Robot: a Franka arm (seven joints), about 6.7 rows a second.
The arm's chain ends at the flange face. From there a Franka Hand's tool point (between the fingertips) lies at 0.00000 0.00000 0.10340 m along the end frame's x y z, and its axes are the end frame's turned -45 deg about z.
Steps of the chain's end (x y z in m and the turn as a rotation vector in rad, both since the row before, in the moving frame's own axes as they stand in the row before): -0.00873, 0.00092, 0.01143, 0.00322, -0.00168, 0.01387; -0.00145, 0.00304, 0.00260, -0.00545, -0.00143, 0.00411; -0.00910, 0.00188, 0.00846, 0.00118, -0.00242, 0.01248; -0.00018, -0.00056, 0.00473, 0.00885, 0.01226, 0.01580; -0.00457, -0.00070, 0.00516, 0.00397, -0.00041, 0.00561; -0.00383, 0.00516, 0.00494, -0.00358, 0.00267, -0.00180; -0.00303, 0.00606, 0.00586, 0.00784, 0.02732, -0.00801; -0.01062, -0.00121, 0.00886, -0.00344, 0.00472, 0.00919; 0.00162, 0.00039, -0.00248, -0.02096, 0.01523, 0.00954
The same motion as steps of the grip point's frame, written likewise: -0.00671, -0.00588, 0.01143, 0.00346, 0.00109, 0.01387; -0.00368, 0.00142, 0.00260, -0.00284, -0.00486, 0.00411; -0.00785, -0.00537, 0.00846, 0.00255, -0.00088, 0.01248; 0.00181, -0.00026, 0.00472, -0.00241, 0.01493, 0.01580; -0.00248, -0.00405, 0.00516, 0.00310, 0.00252, 0.00561; -0.00642, 0.00140, 0.00494, -0.00442, -0.00064, -0.00180; -0.00385, 0.00356, 0.00582, -0.01377, 0.02486, -0.00801; -0.00656, -0.00777, 0.00886, -0.00577, 0.00091, 0.00919; 0.00044, 0.00406, -0.00251, -0.02559, -0.00405, 0.00954
